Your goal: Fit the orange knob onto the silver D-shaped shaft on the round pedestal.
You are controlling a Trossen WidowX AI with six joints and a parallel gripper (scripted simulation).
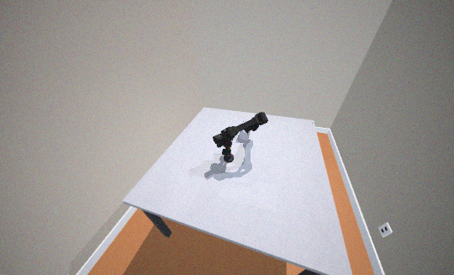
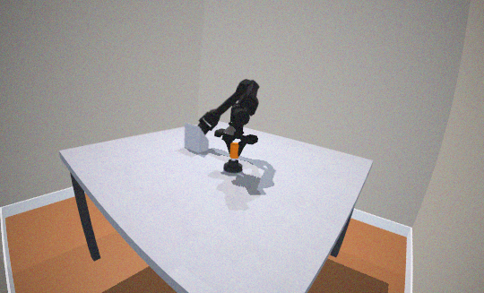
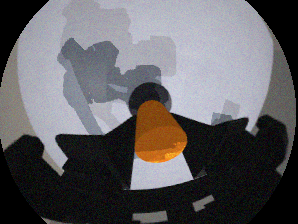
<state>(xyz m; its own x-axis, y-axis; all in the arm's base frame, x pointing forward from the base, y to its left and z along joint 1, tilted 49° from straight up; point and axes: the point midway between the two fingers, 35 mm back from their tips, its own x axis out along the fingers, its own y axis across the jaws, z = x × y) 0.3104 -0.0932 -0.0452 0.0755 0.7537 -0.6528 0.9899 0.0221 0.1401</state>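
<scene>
Now: gripper tip 3 cm below the orange knob. Also, from my gripper tip: round pedestal (4 cm below).
</scene>
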